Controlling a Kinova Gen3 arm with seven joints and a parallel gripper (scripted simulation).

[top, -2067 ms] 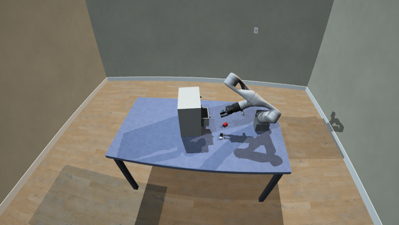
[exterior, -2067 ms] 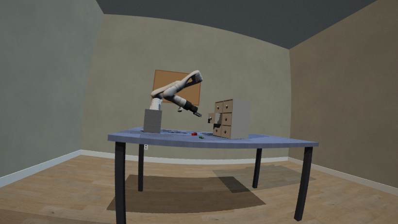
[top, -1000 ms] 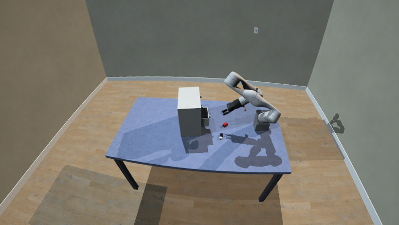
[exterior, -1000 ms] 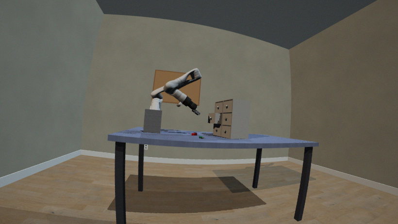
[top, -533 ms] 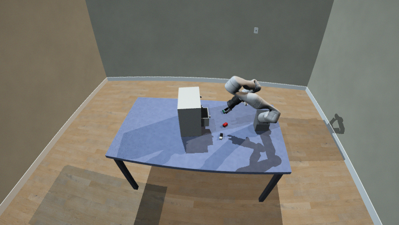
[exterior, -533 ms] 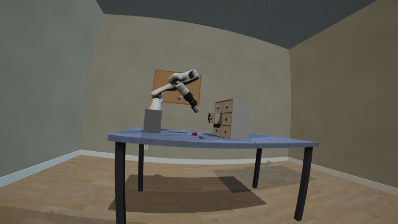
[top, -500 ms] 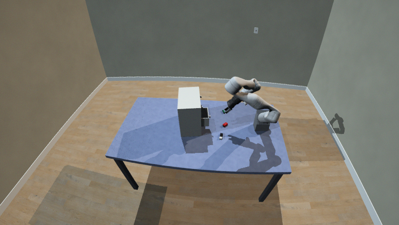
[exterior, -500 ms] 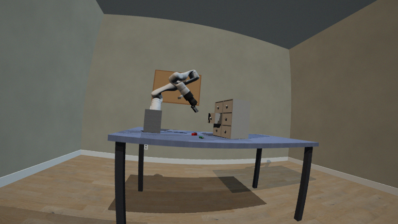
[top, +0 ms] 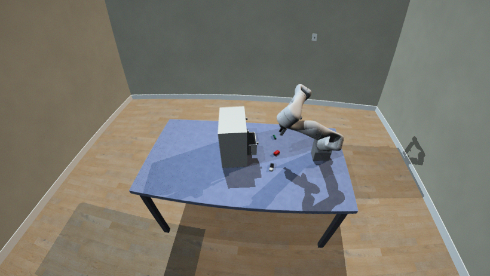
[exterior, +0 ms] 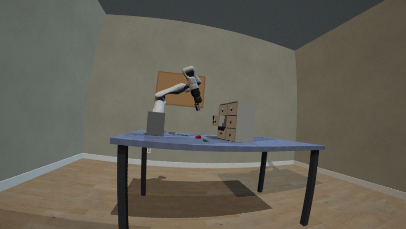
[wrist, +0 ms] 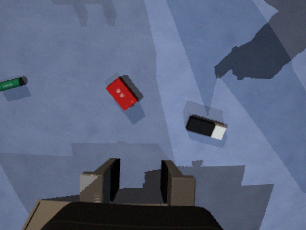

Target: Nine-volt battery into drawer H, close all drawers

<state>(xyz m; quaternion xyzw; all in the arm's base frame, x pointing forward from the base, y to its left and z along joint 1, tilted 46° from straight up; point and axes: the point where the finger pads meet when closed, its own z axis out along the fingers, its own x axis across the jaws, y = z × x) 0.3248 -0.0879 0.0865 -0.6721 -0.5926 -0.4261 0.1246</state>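
The nine-volt battery is 240 mm below my hand, 30 mm to the right of it and 20 mm ahead of it.
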